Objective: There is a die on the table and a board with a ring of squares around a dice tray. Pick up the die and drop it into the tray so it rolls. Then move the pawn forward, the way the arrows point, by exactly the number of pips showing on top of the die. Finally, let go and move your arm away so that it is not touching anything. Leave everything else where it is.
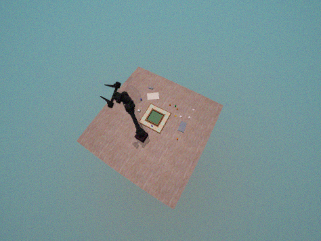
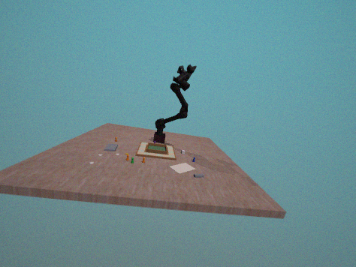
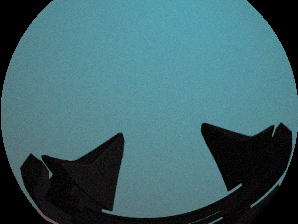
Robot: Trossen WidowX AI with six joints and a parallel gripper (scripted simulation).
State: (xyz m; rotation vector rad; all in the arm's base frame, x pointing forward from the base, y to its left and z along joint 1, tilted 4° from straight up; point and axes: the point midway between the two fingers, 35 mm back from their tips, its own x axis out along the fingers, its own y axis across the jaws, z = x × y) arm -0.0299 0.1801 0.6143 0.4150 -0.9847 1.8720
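Right now my gripper tip is 230 mm short of the white die, 20 mm to the right of it and 690 mm above it. The rest, counted from my gripper tip: purple pawn (170 mm ahead, 230 mm to the right, 670 mm below); then blue pawn (360 mm ahead, 110 mm to the left, 690 mm below); then green dice tray (270 mm ahead, 190 mm to the right, 700 mm below).
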